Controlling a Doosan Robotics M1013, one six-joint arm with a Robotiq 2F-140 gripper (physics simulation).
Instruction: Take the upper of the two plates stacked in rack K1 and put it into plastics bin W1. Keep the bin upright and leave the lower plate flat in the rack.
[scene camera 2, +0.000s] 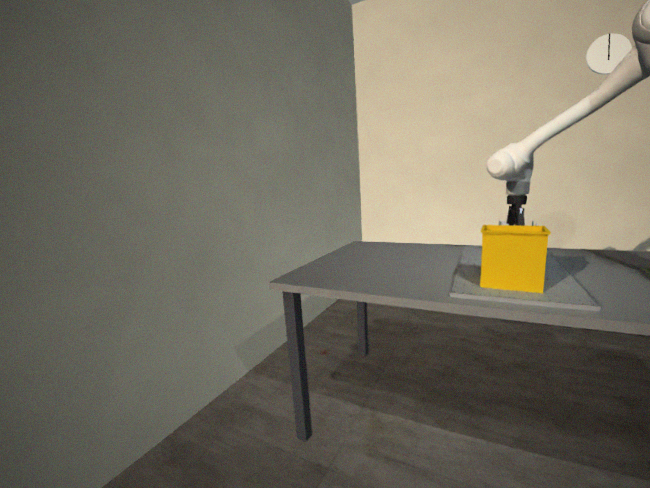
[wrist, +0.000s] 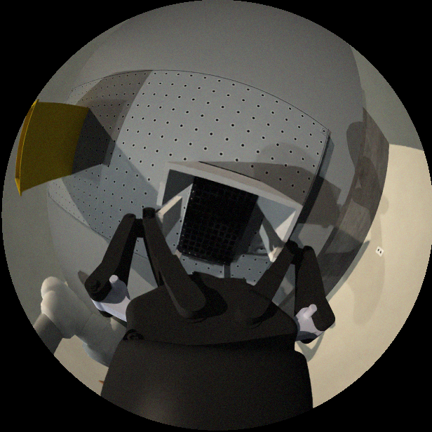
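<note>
The yellow plastics bin W1 (scene camera 2: 513, 262) (wrist: 52, 142) stands upright on the perforated board. Rack K1 (wrist: 232, 178) is a light grey frame below my gripper in the wrist view; in the scene view it is mostly hidden behind the bin. A black gridded plate (wrist: 212, 202) lies in the rack. Whether a second plate lies under it, I cannot tell. My gripper (scene camera 2: 516, 221) (wrist: 221, 214) is open, with nothing between its fingers. It points down over the rack, with its light pads near the two sides of the plate. In the scene view the bin hides the fingertips.
The perforated board (scene camera 2: 572, 299) (wrist: 200, 110) lies on the grey table (scene camera 2: 399, 267) (wrist: 250, 40). The bin stands to the left of the rack in the wrist view. The side wall (scene camera 2: 183, 210) rises beyond the table's left end in the scene view.
</note>
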